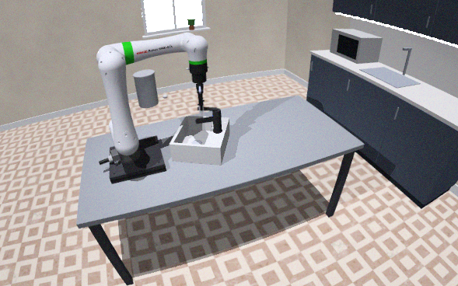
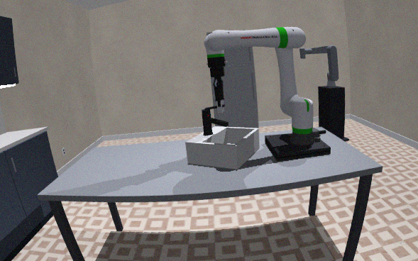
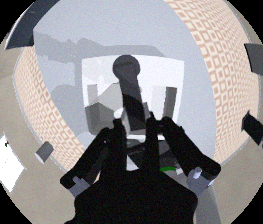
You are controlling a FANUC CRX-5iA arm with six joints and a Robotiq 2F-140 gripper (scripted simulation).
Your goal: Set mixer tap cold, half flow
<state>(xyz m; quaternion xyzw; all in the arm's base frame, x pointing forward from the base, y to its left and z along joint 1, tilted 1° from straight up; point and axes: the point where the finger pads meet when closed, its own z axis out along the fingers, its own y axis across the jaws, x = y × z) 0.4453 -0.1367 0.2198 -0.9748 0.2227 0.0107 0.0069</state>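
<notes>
Now: the lever 30 mm ahead of my hand and 10 mm to the right of it. Round my hand: white basin (240 mm below, 40 mm to the left, 10 mm behind).
</notes>
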